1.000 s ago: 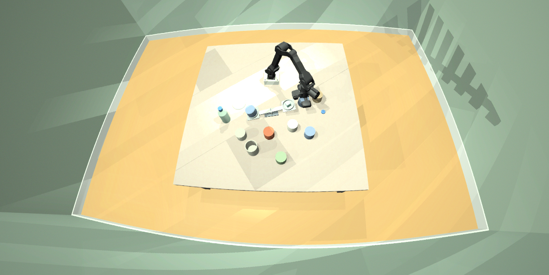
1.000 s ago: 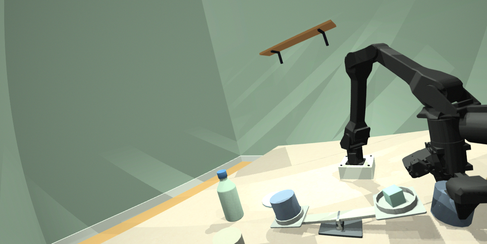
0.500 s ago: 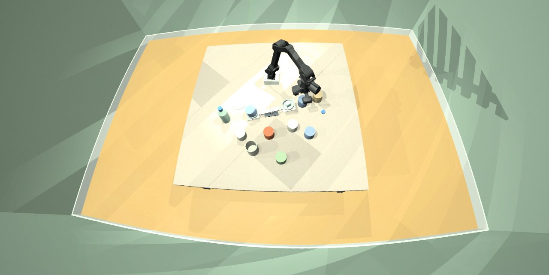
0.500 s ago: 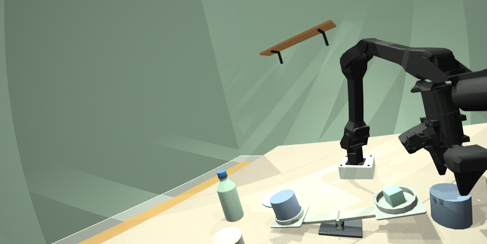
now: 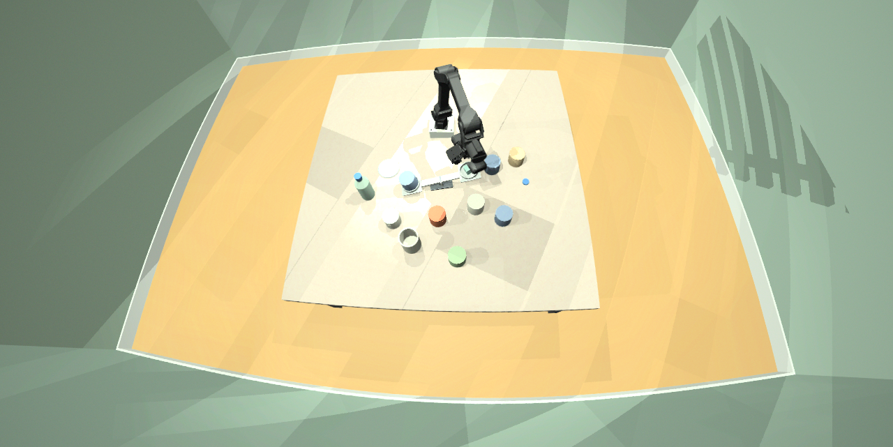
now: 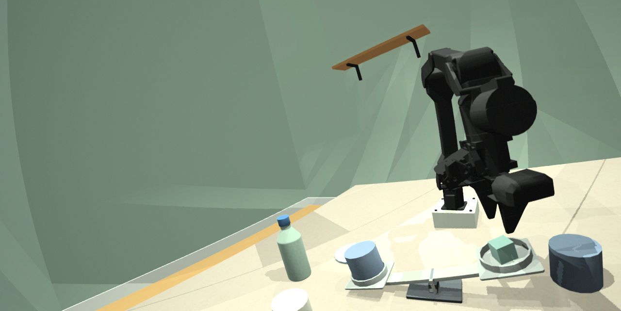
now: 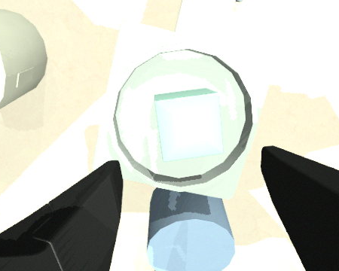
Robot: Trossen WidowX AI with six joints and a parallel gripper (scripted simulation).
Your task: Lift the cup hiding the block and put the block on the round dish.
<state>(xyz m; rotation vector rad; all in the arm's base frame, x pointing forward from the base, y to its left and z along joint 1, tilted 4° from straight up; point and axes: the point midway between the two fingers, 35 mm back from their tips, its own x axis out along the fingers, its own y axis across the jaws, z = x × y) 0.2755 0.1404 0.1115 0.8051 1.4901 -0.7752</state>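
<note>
My gripper tip is 370 mm to the left of the white round dish, 130 mm above it and 30 mm past it. The rest, counted from my gripper tip: tan cylinder (210 mm to the left, 130 mm behind, 100 mm below); bottle (440 mm to the right, 100 mm ahead, 20 mm below); balance beam (120 mm to the right, 90 mm below, 30 mm ahead).
</note>
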